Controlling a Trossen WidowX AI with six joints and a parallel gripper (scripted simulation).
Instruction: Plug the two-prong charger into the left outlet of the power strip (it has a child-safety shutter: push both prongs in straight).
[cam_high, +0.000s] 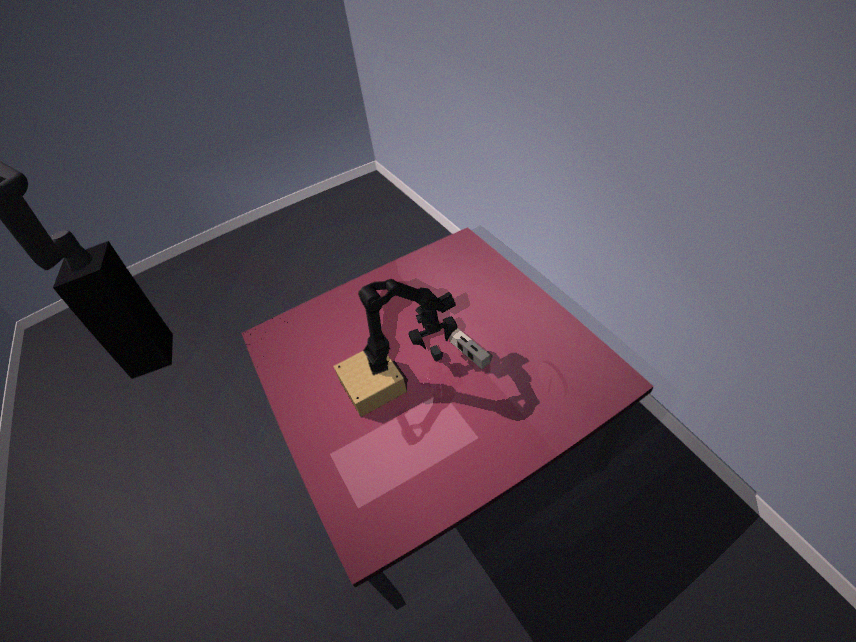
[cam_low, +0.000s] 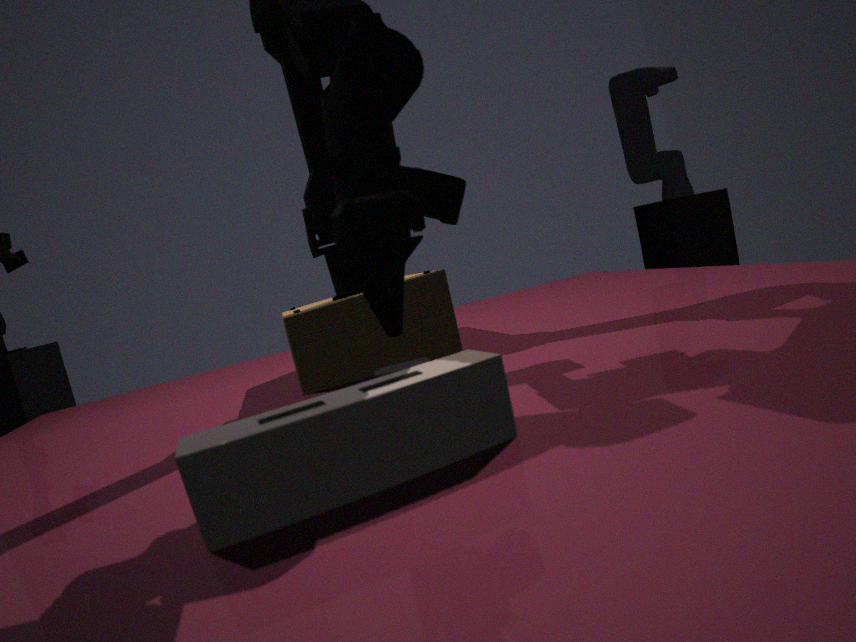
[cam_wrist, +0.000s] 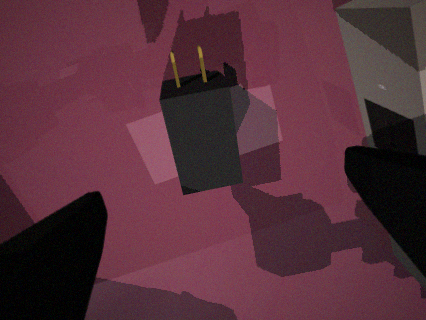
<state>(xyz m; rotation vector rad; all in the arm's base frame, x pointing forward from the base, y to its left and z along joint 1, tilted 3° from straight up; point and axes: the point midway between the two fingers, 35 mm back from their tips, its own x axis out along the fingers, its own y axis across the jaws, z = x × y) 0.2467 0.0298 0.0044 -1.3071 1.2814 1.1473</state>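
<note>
My gripper tip is now 2 cm to the right of the charger and 5 cm above it.
</note>
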